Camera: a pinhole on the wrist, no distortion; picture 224 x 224 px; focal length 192.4 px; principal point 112.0 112.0 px. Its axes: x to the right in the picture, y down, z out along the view. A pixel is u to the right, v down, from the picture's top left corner.
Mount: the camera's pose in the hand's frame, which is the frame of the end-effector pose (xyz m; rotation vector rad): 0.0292 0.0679 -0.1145 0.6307 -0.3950 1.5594
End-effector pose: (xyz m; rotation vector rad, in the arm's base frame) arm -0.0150 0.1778 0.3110 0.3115 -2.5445 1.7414
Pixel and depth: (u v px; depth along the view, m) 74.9 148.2 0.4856
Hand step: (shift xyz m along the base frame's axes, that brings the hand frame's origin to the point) 0.0609 -0.3138 0.2019
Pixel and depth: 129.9 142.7 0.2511
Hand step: -0.0072 -0.1220 0.0290
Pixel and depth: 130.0 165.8 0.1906
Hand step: 0.0052 -0.0625 0.0158
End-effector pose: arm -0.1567 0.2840 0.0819 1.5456 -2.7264 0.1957
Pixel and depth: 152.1 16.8 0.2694
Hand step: -0.0667 -0.2039 -0.0975
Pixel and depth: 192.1 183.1 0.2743
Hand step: 0.0389 -0.0032 -0.1813
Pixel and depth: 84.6 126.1 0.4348
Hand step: 0.1873 -0.2012 -0.1614
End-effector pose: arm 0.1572 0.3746 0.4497 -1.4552 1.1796 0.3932
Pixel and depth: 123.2 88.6 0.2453
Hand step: 0.1262 0.0207 -0.0642
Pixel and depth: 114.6 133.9 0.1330
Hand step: 0.0222 -0.0234 -0.0191
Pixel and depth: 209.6 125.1 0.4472
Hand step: 0.1887 0.3014 -0.1472
